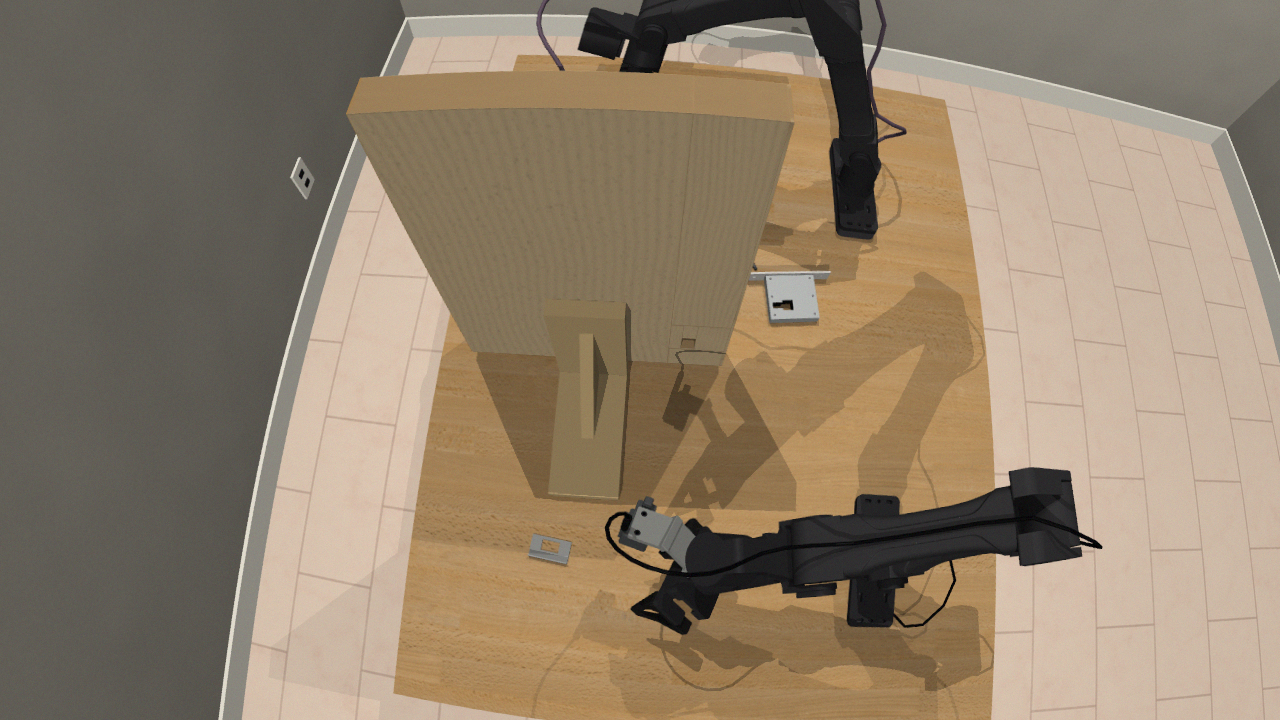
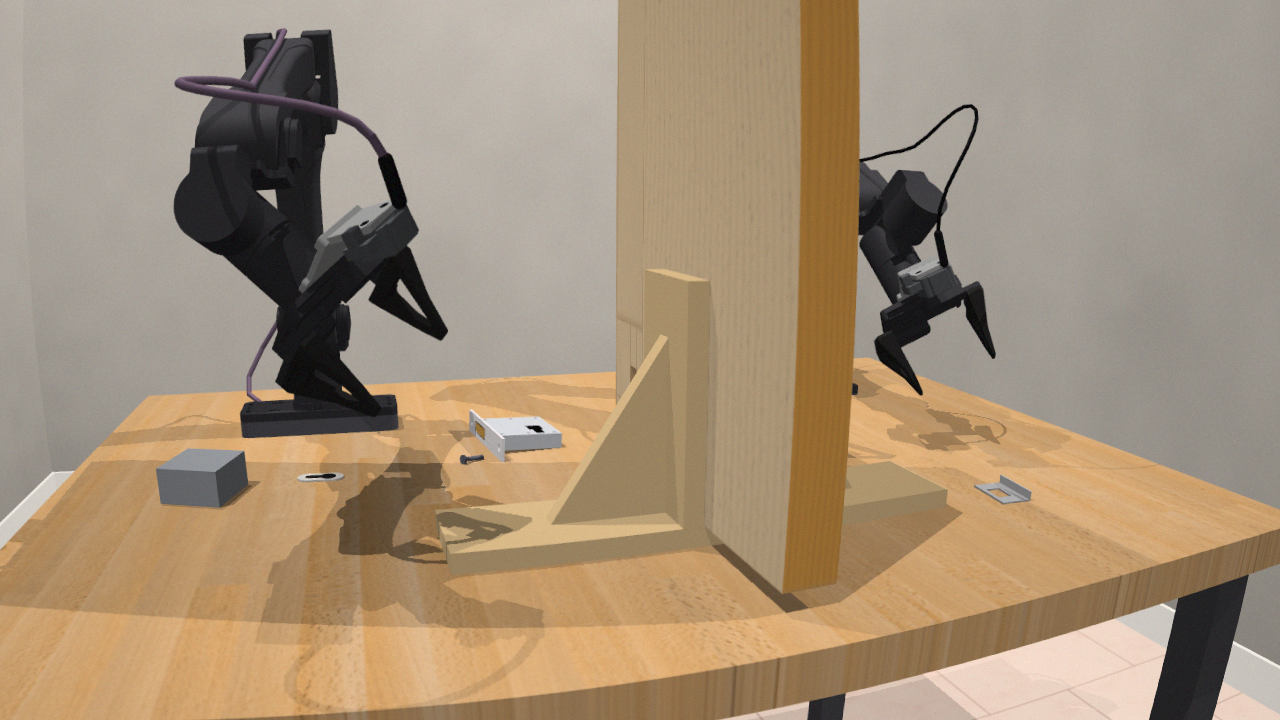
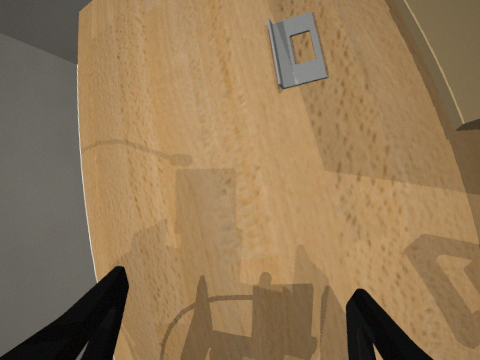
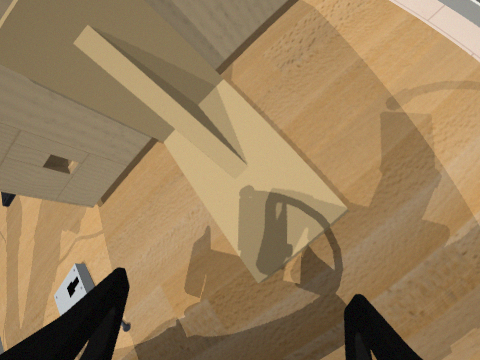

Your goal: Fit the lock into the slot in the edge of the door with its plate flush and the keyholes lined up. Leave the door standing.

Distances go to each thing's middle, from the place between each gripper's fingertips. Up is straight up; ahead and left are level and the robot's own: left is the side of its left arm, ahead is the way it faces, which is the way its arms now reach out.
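My right hand (image 2: 412,373): 29 cm past the silver lock (image 2: 516,436), 14 cm above it, 15 cm to the right of it. From my right hand: grey block (image 2: 196,477) 14 cm below, 18 cm behind, 20 cm to the right; angled metal plate (image 2: 1017,493) 5 cm ahead, 15 cm below, 56 cm to the left.
Angled metal plate: 90 mm below my left hand (image 2: 958,375), 150 mm ahead of it, 40 mm to the right of it. From my left hand: grey block 810 mm to the right, 90 mm behind, 80 mm below; silver lock 460 mm to the right, 200 mm behind, 90 mm below.
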